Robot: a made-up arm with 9 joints. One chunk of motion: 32 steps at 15 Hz.
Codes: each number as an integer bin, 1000 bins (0 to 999) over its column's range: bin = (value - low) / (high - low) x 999, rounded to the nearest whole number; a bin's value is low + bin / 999 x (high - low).
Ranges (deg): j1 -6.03..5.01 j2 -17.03..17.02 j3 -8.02..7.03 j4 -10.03..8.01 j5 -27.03..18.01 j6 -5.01..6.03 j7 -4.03..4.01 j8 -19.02..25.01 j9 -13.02..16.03
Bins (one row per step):
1: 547 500 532 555 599 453 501 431 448
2: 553 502 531 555 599 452 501 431 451
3: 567 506 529 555 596 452 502 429 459
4: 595 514 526 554 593 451 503 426 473
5: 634 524 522 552 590 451 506 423 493
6: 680 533 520 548 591 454 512 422 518
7: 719 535 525 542 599 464 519 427 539
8: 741 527 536 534 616 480 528 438 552
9: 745 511 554 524 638 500 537 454 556
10: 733 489 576 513 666 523 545 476 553
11: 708 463 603 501 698 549 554 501 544
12: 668 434 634 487 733 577 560 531 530
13: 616 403 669 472 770 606 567 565 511
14: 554 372 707 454 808 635 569 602 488
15: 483 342 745 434 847 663 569 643 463
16: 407 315 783 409 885 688 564 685 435
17: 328 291 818 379 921 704 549 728 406
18: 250 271 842 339 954 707 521 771 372
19: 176 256 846 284 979 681 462 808 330
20: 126 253 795 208 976 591 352 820 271
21: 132 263 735 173 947 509 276 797 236
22: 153 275 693 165 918 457 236 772 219
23: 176 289 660 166 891 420 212 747 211
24: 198 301 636 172 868 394 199 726 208
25: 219 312 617 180 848 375 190 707 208
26: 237 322 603 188 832 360 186 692 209
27: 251 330 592 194 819 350 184 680 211
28: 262 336 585 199 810 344 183 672 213
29: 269 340 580 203 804 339 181 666 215
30: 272 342 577 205 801 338 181 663 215
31: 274 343 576 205 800 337 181 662 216
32: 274 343 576 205 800 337 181 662 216
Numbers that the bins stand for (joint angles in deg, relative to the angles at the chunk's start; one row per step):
1: 0.01 0.01 -0.01 -0.01 -0.02 0.00 0.00 -0.02 0.01
2: 0.08 0.08 -0.02 -0.01 -0.02 -0.01 0.00 -0.02 0.09
3: 0.24 0.22 -0.05 -0.01 -0.16 -0.01 0.01 -0.11 0.33
4: 0.55 0.49 -0.10 -0.03 -0.29 -0.03 0.02 -0.24 0.73
5: 0.98 0.83 -0.16 -0.06 -0.43 -0.03 0.04 -0.38 1.32
6: 1.48 1.14 -0.19 -0.13 -0.38 0.01 0.09 -0.42 2.04
7: 1.92 1.20 -0.11 -0.24 -0.02 0.12 0.15 -0.20 2.65
8: 2.16 0.93 0.05 -0.39 0.74 0.29 0.22 0.28 3.03
9: 2.20 0.39 0.33 -0.57 1.73 0.52 0.29 0.99 3.15
10: 2.07 -0.36 0.66 -0.77 3.00 0.77 0.36 1.96 3.06
11: 1.79 -1.25 1.06 -0.98 4.44 1.06 0.43 3.06 2.80
12: 1.35 -2.24 1.53 -1.24 6.02 1.37 0.48 4.38 2.39
13: 0.78 -3.29 2.06 -1.51 7.69 1.69 0.53 5.88 1.84
14: 0.09 -4.35 2.63 -1.83 9.40 2.01 0.55 7.51 1.17
15: -0.69 -5.37 3.20 -2.19 11.16 2.32 0.55 9.32 0.44
16: -1.53 -6.29 3.78 -2.64 12.87 2.59 0.51 11.17 -0.37
17: -2.41 -7.11 4.30 -3.19 14.49 2.77 0.39 13.07 -1.21
18: -3.27 -7.79 4.66 -3.91 15.98 2.80 0.16 14.96 -2.20
19: -4.09 -8.30 4.73 -4.90 17.11 2.52 -0.31 16.59 -3.42
20: -4.64 -8.41 3.96 -6.27 16.97 1.52 -1.20 17.12 -5.14
21: -4.57 -8.07 3.05 -6.91 15.67 0.61 -1.81 16.11 -6.16
22: -4.34 -7.66 2.42 -7.05 14.36 0.04 -2.13 15.01 -6.65
23: -4.09 -7.18 1.92 -7.03 13.14 -0.37 -2.32 13.90 -6.88
24: -3.84 -6.77 1.56 -6.92 12.10 -0.66 -2.43 12.98 -6.97
25: -3.61 -6.40 1.28 -6.78 11.20 -0.87 -2.50 12.14 -6.97
26: -3.41 -6.05 1.06 -6.64 10.48 -1.03 -2.53 11.48 -6.94
27: -3.26 -5.78 0.90 -6.53 9.89 -1.14 -2.55 10.95 -6.88
28: -3.13 -5.58 0.79 -6.44 9.49 -1.21 -2.56 10.60 -6.83
29: -3.06 -5.44 0.72 -6.36 9.22 -1.26 -2.57 10.33 -6.77
30: -3.02 -5.37 0.67 -6.33 9.08 -1.27 -2.57 10.20 -6.77
31: -3.00 -5.34 0.66 -6.33 9.04 -1.29 -2.57 10.16 -6.74
32: -3.00 -5.34 0.66 -6.33 9.04 -1.29 -2.57 10.16 -6.74

